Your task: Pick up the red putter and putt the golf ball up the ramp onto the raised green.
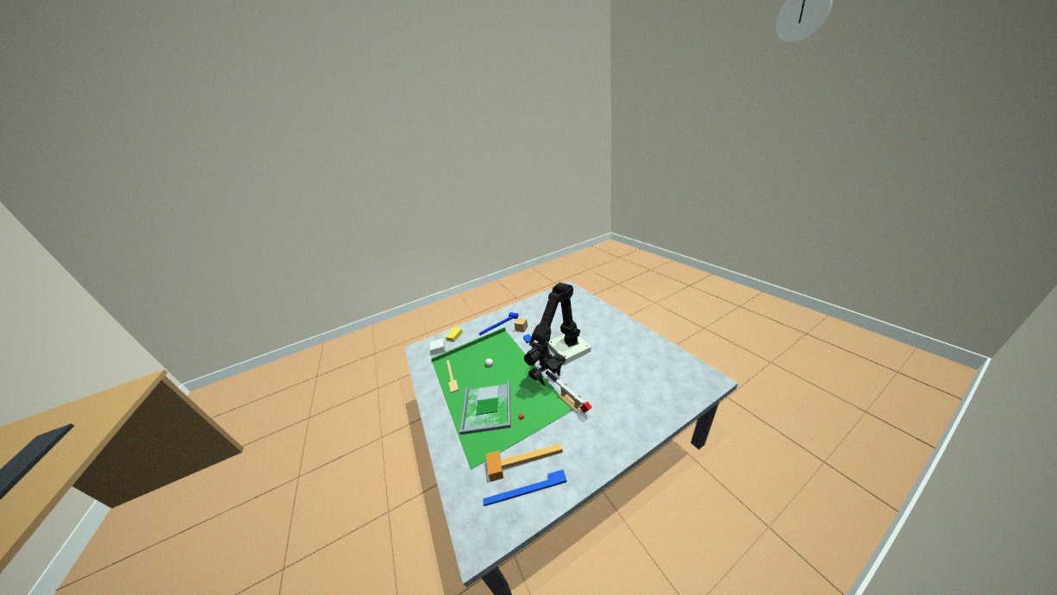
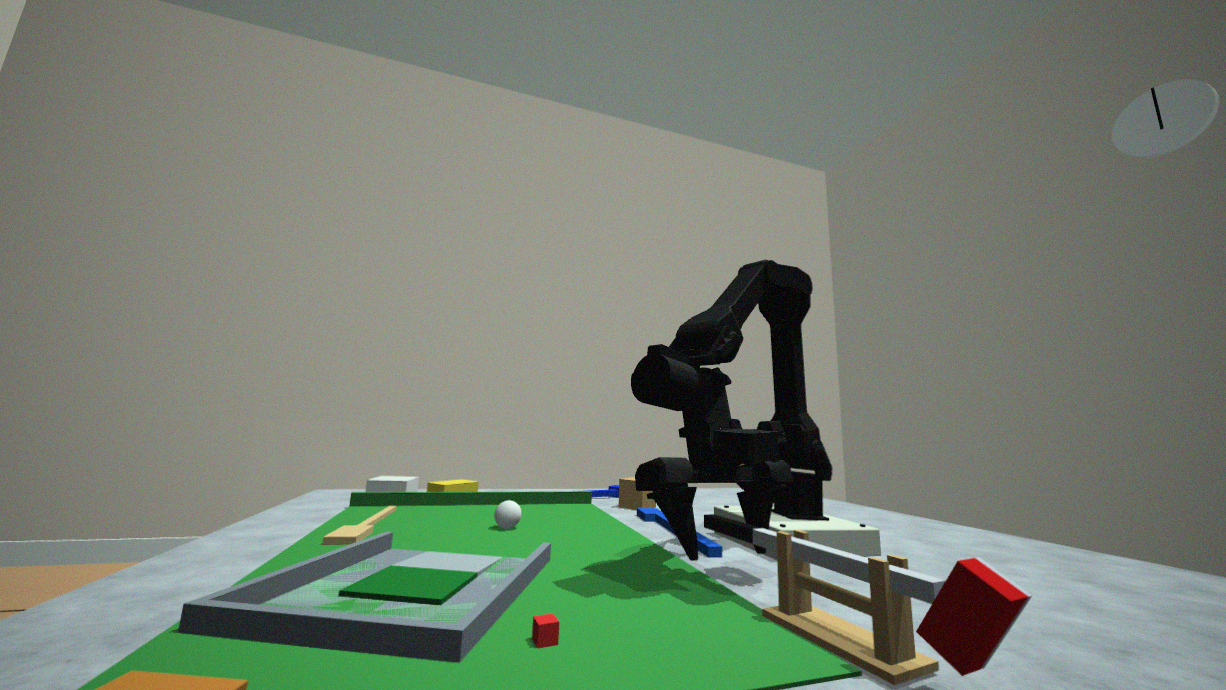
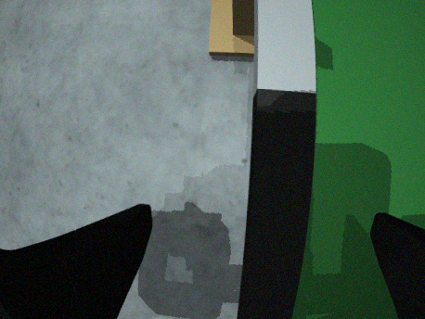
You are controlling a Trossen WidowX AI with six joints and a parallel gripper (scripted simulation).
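Now: the red putter 11 cm to the left of my gripper tip, 4 cm behind it and 3 cm above it. Round my gripper tip: red cube (19 cm ahead, 11 cm to the left, 2 cm below); then green mat (27 cm ahead, 15 cm to the right, 3 cm below); then wooden rack (12 cm to the left, 4 cm behind).
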